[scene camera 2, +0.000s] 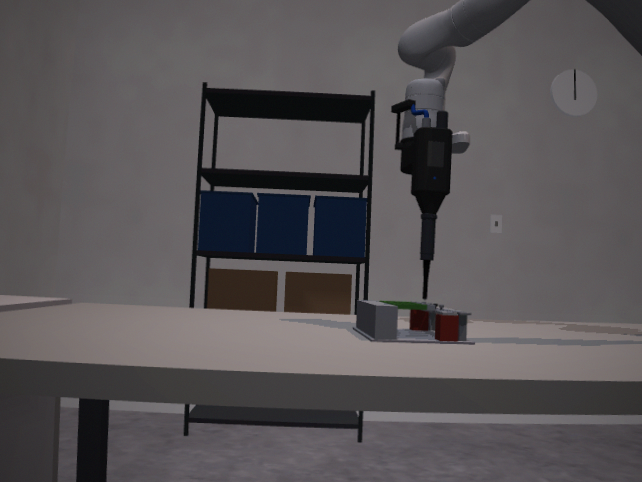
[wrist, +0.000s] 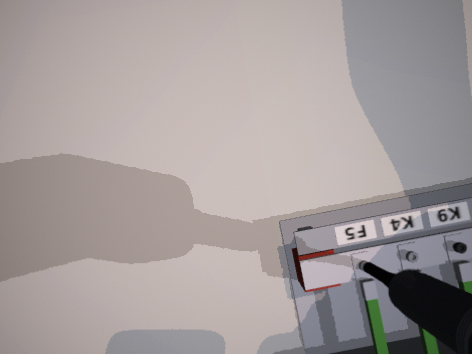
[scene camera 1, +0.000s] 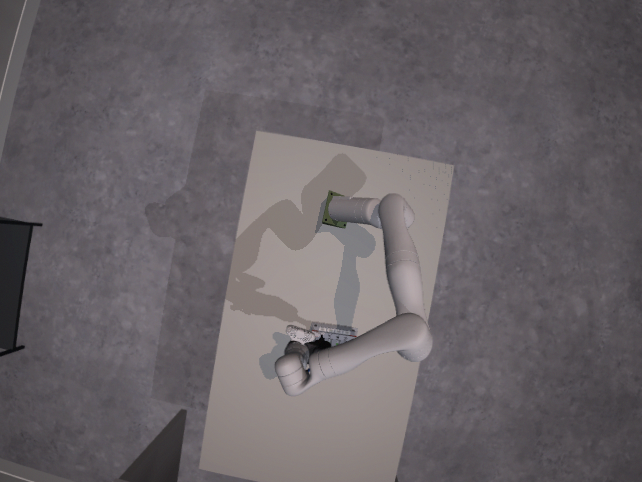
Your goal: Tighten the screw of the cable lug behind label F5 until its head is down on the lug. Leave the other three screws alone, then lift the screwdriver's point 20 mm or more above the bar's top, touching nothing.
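Where they show: hand at its tool point: (scene camera 2: 424, 300) (wrist: 367, 267) (scene camera 1: 321, 335); arm's base at its link origin: (scene camera 1: 337, 208).
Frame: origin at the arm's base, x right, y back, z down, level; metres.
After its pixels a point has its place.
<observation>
My screwdriver (scene camera 2: 424, 297) @[x -0.005, y -0.498, z 0.012 m] (wrist: 366, 267) @[x 0.001, y -0.495, z 0.008 m] points down and has no fingers to open or shut. In the wrist view its dark point overlaps the right side of the screw head (wrist: 361, 264) @[x 0.001, y -0.495, z 0.020 m] behind label F5 (wrist: 355, 233) @[x -0.002, y -0.476, z 0.027 m]. Whether it touches the head, and any gap under the head, cannot be told. In scene camera 2 the point is close above the terminal unit. The screws behind K4 (wrist: 411, 257) @[x -0.033, y -0.497, z 0.022 m] and K9 (wrist: 459, 247) @[x -0.064, y -0.497, z 0.019 m] stand apart from the tool; K9's looks darker. The fourth screw does not show in the wrist view. The pale bar (wrist: 325, 272) @[x 0.024, y -0.497, z 0.028 m] has red edges.
Green cables (wrist: 377, 327) @[x -0.001, y -0.538, z 0.020 m] (scene camera 2: 401, 304) @[x -0.101, y -0.557, z 0.021 m] run from the lugs. Red blocks (scene camera 2: 447, 327) @[x -0.139, y -0.501, z 0.048 m] and a grey block (scene camera 2: 378, 319) @[x -0.138, y -0.596, z 0.040 m] stand on the unit's base. The arm's green mounting plate (scene camera 1: 335, 224) @[x 0.000, y -0.060, z 0.005 m] is on the table (scene camera 1: 311, 425) @[x -0.008, y -0.896, z 0.070 m]. A shelf rack (scene camera 2: 287, 174) stands behind.
</observation>
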